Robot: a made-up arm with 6 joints. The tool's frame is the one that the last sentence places.
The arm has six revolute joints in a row. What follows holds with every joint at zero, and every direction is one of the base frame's. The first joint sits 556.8 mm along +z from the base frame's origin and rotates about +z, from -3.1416 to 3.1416 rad. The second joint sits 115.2 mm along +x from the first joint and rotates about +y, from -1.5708 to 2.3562 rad. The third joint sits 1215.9 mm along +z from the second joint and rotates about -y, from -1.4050 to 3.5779 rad. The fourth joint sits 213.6 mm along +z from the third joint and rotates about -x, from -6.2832 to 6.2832 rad. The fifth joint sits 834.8 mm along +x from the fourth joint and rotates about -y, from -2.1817 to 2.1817 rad. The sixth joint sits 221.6 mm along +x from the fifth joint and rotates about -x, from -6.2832 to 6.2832 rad. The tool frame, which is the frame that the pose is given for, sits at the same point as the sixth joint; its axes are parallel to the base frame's.
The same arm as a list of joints. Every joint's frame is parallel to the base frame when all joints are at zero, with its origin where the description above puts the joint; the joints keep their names.
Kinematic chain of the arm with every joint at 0, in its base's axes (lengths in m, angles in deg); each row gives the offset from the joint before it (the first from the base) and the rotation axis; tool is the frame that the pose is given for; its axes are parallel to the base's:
joint 1: xyz 0.0000 0.0000 0.5568 axis +z
joint 2: xyz 0.1152 0.0000 0.0000 axis +y
joint 3: xyz 0.0000 0.0000 1.2159 axis -y
joint 4: xyz 0.0000 0.0000 0.2136 axis -x
joint 5: xyz 0.8348 0.0000 0.0000 axis -y
joint 6: xyz 0.2216 0.0000 0.0000 axis -x
tool: xyz 0.0000 0.0000 0.0000
Joint limits (deg, base to tool): -180.00..180.00 -90.00..135.00 -80.50..205.00 -360.00..360.00 -125.00..125.00 -360.00..360.00

